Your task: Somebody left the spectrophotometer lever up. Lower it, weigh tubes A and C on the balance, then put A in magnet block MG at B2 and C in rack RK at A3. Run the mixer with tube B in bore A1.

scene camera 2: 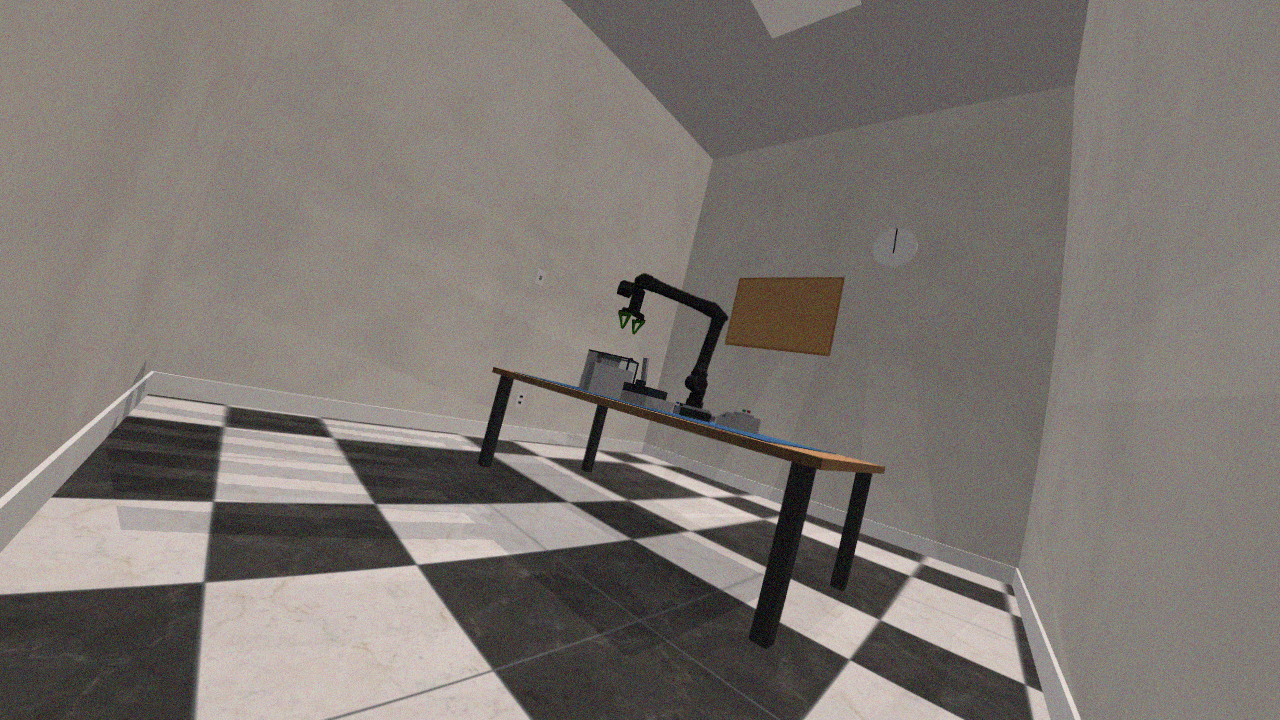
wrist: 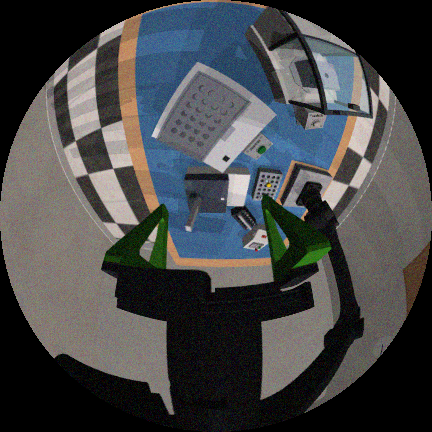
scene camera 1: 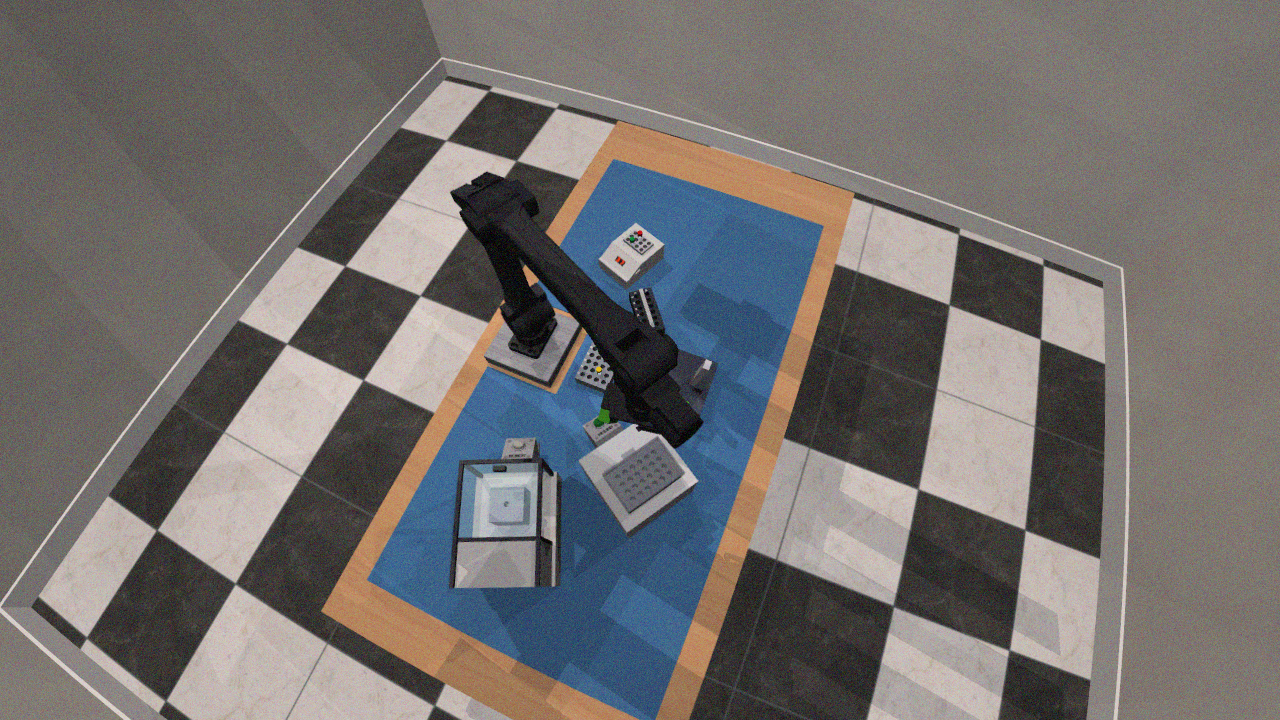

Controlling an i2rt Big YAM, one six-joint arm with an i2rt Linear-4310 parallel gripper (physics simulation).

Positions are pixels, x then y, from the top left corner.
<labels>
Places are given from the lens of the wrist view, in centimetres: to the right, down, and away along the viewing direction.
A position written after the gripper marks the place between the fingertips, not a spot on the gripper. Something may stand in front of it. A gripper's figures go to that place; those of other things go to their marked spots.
gripper [wrist: 212, 202]: 0, -1, 13
balance door [wrist: 344, 89]: 21, -21, 7
black-and-white device [wrist: 207, 189]: -2, -8, 42
grey multi-well block [wrist: 257, 114]: 8, -19, 20
The marked spots on the grey multi-well block and the black-and-white device are 26 cm apart.
</labels>
